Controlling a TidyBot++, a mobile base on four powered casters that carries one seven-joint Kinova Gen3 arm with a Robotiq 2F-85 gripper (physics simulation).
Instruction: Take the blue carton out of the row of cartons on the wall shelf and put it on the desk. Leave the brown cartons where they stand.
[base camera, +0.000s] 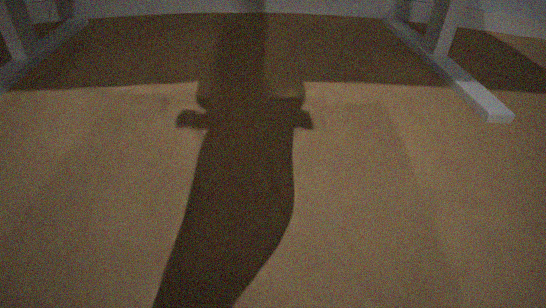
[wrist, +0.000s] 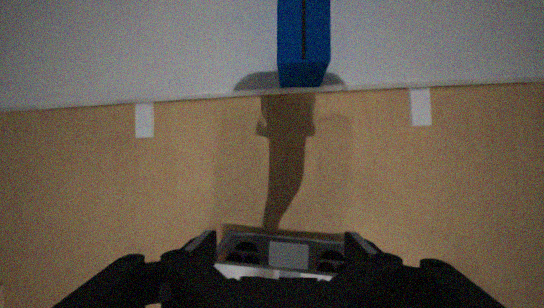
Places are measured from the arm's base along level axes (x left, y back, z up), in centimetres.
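Pixels of known places: gripper, between the fingertips: (wrist: 279, 245).
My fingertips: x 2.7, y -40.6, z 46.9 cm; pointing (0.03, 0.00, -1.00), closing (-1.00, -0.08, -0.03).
Observation:
Behind a point stands the place of what it marks.
The blue carton (wrist: 303, 42) {x 2.0, y -57.8, z 40.4 cm}, with a dark line along its top, stands on the pale desk top (wrist: 125, 55) {x 26.8, y -59.4, z 32.4 cm} close to the desk's near edge, at the top of the wrist view; its far end is cut off by the frame. My gripper (wrist: 279, 245) {x 2.8, y -40.6, z 46.9 cm} is open and empty at the bottom of the wrist view. It is apart from the carton, on the near side of the desk edge and over the floor. The brown cartons and the wall shelf do not show in either view.
Two pale desk feet (base camera: 480, 97) (wrist: 421, 106) (wrist: 144, 120) stick out over the brown floor (base camera: 375, 200) {x -16.5, y -40.5, z -39.7 cm} (wrist: 90, 200) {x 97.5, y -19.2, z -39.7 cm}. Part of my own base (wrist: 288, 255) {x 0.0, y -7.3, z -30.7 cm} shows between the fingers. The arm's shadow falls on the floor. A pale wall (base camera: 165, 7) {x 45.3, y -131.4, z -37.0 cm} runs behind the desk.

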